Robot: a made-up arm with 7 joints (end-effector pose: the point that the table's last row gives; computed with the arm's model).
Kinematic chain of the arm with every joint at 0, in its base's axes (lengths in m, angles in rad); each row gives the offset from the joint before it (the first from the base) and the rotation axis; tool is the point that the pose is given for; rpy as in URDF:
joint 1: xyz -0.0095 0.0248 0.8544 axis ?
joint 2: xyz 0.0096 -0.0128 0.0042 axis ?
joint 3: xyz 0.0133 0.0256 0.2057 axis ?
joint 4: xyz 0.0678 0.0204 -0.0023 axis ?
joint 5: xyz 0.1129 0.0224 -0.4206 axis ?
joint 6: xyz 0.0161 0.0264 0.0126 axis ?
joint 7: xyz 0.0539 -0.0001 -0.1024 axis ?
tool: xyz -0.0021 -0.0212 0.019 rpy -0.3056 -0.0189 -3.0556
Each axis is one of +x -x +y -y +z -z.
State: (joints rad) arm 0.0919 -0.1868 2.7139 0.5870 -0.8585 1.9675 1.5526
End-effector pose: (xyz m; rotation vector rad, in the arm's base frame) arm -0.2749 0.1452 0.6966 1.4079 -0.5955 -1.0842
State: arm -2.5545 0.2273 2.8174 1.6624 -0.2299 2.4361 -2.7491
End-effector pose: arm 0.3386 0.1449 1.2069 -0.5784 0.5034 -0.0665
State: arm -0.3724 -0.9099 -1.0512 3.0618 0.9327 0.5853 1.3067
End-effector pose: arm -0.4685 0.2695 1.3350 2.4950 1.0142 0.5397
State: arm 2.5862 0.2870 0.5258 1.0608 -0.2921 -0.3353 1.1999
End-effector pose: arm -0.6228 -0.0322 0.8492 -0.9210 1.1140 -0.6561
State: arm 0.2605 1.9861 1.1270 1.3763 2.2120 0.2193 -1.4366
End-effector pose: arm -0.0780 0.5508 0.5188 1.0544 -1.4267 1.6913
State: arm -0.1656 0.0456 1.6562 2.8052 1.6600 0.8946 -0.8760
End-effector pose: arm 0.0102 0.1515 1.5894 0.6893 1.9994 0.4361
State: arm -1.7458 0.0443 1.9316 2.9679 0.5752 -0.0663 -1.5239
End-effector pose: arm -0.0588 -0.0311 1.5749 2.6089 -1.1470 -0.3901
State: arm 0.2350 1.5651 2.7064 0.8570 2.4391 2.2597 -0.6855
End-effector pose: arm 0.0424 0.1778 1.3362 1.7219 -0.7009 -1.9185
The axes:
joint 1: +z
joint 2: +y
joint 3: +z
joint 4: -y
joint 5: -z
joint 6: +y
joint 7: -z

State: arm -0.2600 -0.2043 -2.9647 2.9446 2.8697 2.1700 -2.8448
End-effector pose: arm -0.0575 0.0387 1.5088 -0.2797 -1.3142 -0.7182
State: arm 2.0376 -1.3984 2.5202 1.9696 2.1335 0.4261 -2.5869
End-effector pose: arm -0.0327 -0.6207 0.5775 -0.4715 0.6022 2.7897
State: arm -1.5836 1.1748 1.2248 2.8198 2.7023 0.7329 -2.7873
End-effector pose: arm 0.0979 -0.6791 1.0917 -2.5219 0.7426 0.1149
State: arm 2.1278 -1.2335 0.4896 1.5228 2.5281 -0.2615 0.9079
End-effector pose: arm -0.2036 -0.1582 1.4140 2.4490 -1.2013 0.7588
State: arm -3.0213 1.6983 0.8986 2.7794 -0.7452 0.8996 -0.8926
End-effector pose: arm -0.6987 -0.2237 0.6941 -0.3536 0.1801 1.3210
